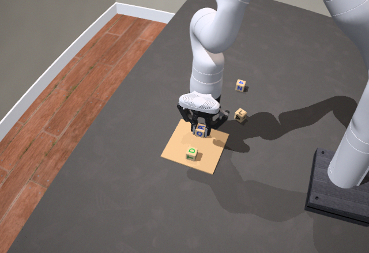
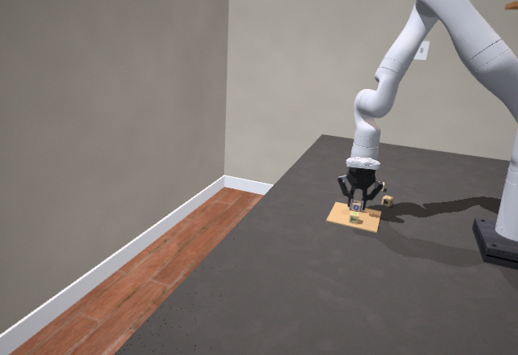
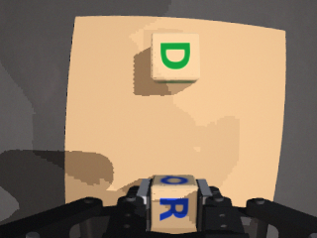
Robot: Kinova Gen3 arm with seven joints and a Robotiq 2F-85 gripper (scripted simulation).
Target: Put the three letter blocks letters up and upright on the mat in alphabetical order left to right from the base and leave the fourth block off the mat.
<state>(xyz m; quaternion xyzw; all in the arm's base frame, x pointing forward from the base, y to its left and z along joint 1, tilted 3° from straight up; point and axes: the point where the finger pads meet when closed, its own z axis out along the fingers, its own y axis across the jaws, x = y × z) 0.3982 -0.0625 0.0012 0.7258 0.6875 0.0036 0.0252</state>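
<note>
My gripper is now 40 mm to the right of the tan mat and 20 mm above it.
</note>
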